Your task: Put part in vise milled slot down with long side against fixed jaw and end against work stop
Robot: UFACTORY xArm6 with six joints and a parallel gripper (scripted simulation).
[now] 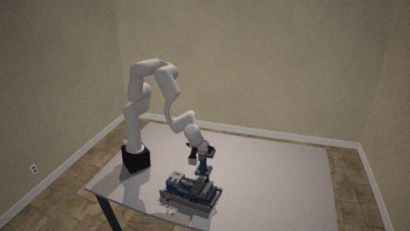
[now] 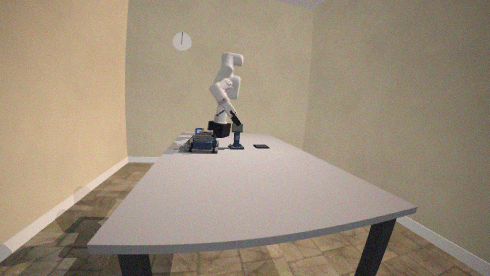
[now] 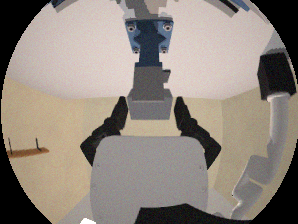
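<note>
The part is 1 cm to the left of my hand and 1 cm below it. Also, from my hand: vise (21 cm to the right, 12 cm below, 1 cm behind); dark infeed plate (19 cm to the left, 16 cm below, 1 cm behind).
</note>
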